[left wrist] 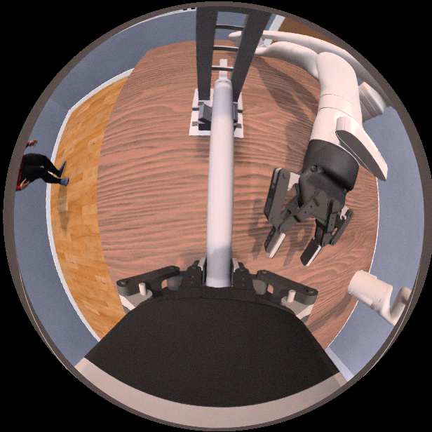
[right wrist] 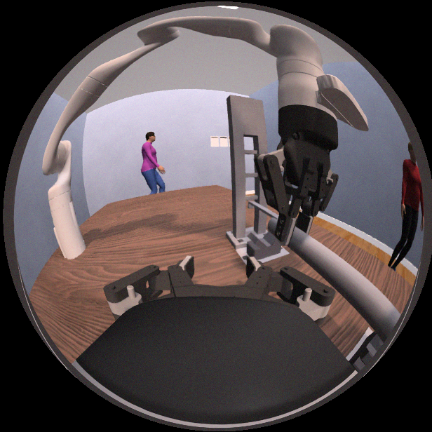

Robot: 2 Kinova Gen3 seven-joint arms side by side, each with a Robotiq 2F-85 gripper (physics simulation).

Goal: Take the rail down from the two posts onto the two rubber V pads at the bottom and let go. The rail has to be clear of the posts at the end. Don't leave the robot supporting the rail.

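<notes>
The grey rail (left wrist: 220, 175) (right wrist: 345, 272) runs from the ladder-like post (left wrist: 204, 55) (right wrist: 238, 160) toward the left gripper and beyond. Its thin end reaches in between the post's uprights, low down. The far V pad (left wrist: 205, 114) (right wrist: 264, 243) lies below the rail near that end; whether they touch cannot be told. Part of the other V pad (right wrist: 371, 350) shows under the rail's near end; the second post does not show. My left gripper (left wrist: 218, 265) (right wrist: 290, 240) is shut on the rail. My right gripper (left wrist: 287, 258) (right wrist: 219, 264) is open beside the rail, apart from it.
The far post stands on a pale base plate (left wrist: 226, 134) (right wrist: 281, 255) on the wooden table (left wrist: 150, 175) (right wrist: 165, 235). The right arm (left wrist: 337, 90) is at the rail's right in the left wrist view. A white arm base (right wrist: 67, 220) stands at the left in the right wrist view.
</notes>
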